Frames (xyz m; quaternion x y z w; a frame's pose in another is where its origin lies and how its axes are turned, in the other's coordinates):
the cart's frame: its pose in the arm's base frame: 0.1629 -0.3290 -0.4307 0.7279 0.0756 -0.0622 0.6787
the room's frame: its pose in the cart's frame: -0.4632 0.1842 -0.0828 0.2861 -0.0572 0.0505 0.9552
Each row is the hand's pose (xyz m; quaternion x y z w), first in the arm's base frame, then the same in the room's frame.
Working: the arm's base frame: its pose in the room's frame: 0.1993 -0.0273 -0.3503 -0.8897 0.0212 0.0884 0.4475

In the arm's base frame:
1: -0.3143 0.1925 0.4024 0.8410 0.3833 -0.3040 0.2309
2: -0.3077 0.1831 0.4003 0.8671 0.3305 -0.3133 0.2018
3: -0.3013 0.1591 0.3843 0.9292 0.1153 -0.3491 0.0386
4: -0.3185 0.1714 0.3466 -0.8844 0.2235 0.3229 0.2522
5: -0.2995 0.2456 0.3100 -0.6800 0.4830 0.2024 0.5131
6: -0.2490 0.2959 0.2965 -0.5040 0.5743 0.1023 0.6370
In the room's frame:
1: -0.1880 0.1663 -0.6824 0.1306 -0.0197 -0.4744 0.8703
2: -0.1801 0.1705 -0.6749 0.1726 -0.0499 -0.4347 0.8824
3: -0.1688 0.1723 -0.6477 0.3639 -0.1760 -0.2750 0.8723
4: -0.1819 0.1341 -0.6324 0.6331 -0.3144 0.0133 0.7072
5: -0.1668 0.0612 -0.6732 0.7992 -0.3470 0.2794 0.4035
6: -0.1212 0.0224 -0.7140 0.8408 -0.3169 0.3982 0.1845

